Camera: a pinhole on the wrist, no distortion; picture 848 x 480 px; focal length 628.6 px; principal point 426.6 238.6 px. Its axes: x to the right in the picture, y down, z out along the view. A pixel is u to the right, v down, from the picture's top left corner.
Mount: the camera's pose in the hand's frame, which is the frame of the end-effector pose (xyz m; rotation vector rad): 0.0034 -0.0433 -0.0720 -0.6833 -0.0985 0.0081
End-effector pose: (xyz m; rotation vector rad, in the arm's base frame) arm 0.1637 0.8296 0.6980 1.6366 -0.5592 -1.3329
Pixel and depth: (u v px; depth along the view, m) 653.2 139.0 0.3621
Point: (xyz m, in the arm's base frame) -0.0144 0.5888 0.7759
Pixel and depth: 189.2 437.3 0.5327
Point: -0.0294 0.7495 1.1810
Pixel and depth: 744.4 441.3 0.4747
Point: 0.0985 0.4065 0.9275
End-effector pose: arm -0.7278 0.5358 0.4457 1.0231 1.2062 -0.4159
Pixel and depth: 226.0 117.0 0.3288
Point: -0.5722 0.3859 0.6142
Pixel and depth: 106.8 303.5 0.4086
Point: -0.5226 0.4382 0.7657
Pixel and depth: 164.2 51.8 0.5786
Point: -0.4377 0.1773 0.7908
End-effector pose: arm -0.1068 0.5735 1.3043 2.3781 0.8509 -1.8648
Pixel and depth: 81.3 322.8 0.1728
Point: -0.1241 0.4494 1.3635
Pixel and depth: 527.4 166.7 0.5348
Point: -0.3461 0.2508 1.0770
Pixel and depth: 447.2 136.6 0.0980
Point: -0.1171 0.5625 1.3009
